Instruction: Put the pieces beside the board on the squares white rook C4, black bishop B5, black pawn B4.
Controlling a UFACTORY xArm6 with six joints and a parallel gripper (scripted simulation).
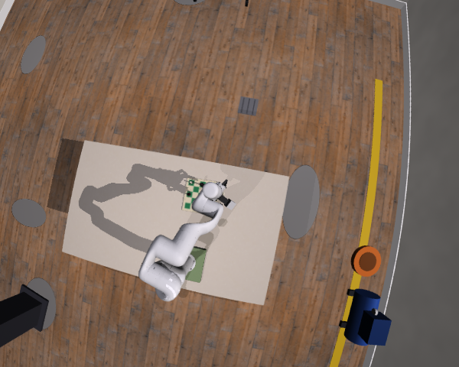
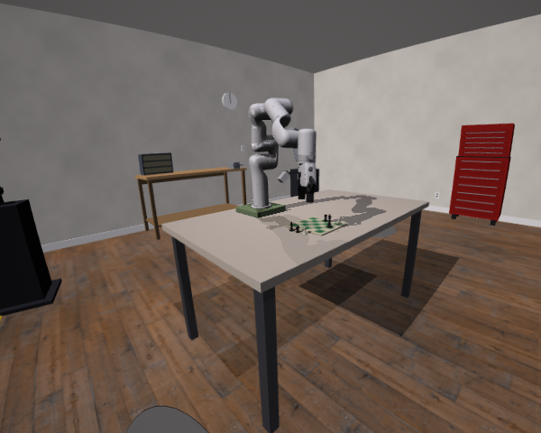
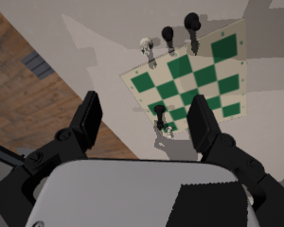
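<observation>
Right now my hand is 1 cm to the left of the white rook and 14 cm above it. Also, from my hand: chessboard 6 cm behind, 12 cm to the left, 16 cm below.
</observation>
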